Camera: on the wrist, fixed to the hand. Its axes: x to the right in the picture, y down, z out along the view.
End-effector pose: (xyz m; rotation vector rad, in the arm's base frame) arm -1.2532 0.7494 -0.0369 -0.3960 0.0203 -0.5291
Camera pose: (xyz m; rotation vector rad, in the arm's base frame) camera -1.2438 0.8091 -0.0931 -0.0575 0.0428 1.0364
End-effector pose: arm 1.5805 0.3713 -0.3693 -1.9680 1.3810 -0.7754
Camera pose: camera 1.5078 0.3720 -0.4084 -0.3339 1.9186 0.0162
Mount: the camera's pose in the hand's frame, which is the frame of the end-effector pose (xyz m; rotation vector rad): -0.0261 0.0727 -0.0292 0.2955 -0.2067 1.5551
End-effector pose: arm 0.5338 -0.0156 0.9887 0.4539 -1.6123 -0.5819
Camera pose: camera 0.5690 0.0545 1.0145 -0.7000 -1.7271 0.8089
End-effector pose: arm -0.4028 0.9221 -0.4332 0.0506 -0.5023 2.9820
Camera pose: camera -0.3861 0.8606 -0.4857 0.0112 0.0053 -1.6910
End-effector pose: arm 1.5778 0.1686 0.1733 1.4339 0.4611 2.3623
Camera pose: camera 1.5545 0.0894 0.1721 -1.3578 0.3467 -1.5142
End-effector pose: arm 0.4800 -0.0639 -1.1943 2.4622 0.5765 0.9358
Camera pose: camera 0.4580 -0.1294 -1.1491 -2.3381 1.2748 -0.7911
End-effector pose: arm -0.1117 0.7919 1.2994 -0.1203 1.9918 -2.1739
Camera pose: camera -0.0854 0.8198 1.2262 0.8762 0.8904 -1.2079
